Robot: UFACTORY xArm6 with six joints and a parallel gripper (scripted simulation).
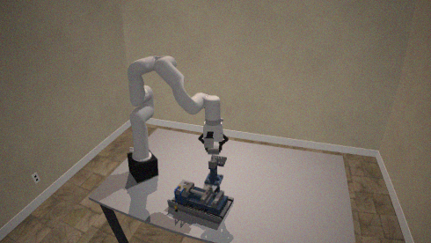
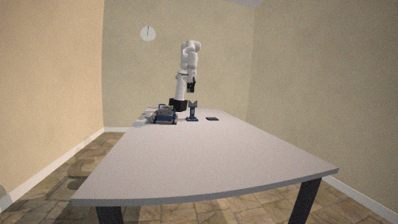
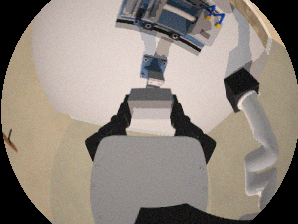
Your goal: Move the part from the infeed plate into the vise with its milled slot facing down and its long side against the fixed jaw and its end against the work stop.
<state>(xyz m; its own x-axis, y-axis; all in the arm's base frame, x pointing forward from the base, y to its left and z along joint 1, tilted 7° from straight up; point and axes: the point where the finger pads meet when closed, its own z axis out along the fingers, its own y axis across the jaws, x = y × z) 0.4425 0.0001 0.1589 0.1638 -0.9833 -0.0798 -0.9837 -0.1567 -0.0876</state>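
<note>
Right now my hand is 3 cm past the vise, 18 cm to the left of it and 21 cm above it. Round my hand: part: 2 cm below; dark infeed plate: 3 cm behind, 22 cm to the left, 24 cm below.
</note>
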